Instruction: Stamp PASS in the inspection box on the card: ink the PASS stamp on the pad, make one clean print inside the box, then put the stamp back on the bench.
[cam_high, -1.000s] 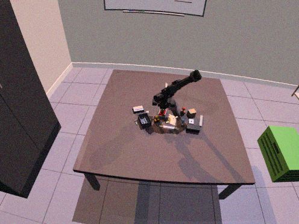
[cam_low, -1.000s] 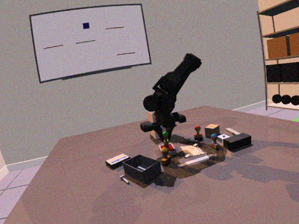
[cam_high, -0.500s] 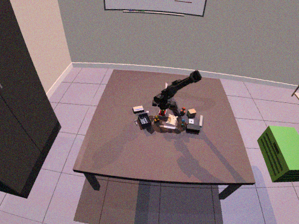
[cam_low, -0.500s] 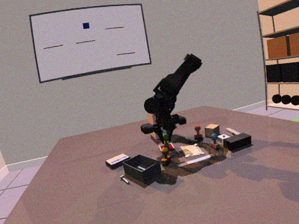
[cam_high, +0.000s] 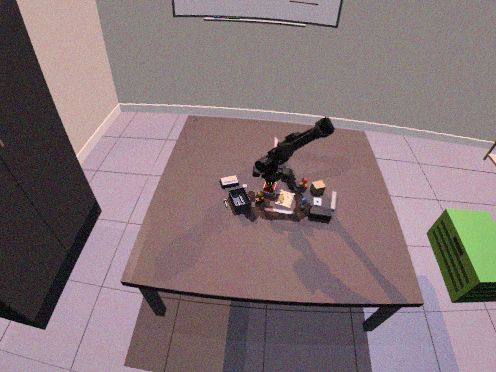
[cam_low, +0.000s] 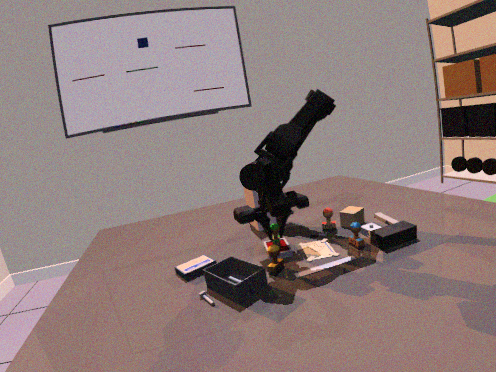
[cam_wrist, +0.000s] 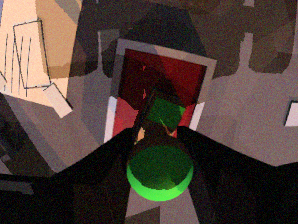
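The green-knobbed stamp is right at my gripper tip. The rest, counted from my gripper tip: yellow-knobbed stamp 100 mm ahead, 30 mm to the right, 20 mm below; then cream card 50 mm ahead, 90 mm to the left, 40 mm below; then red ink pad 30 mm below.
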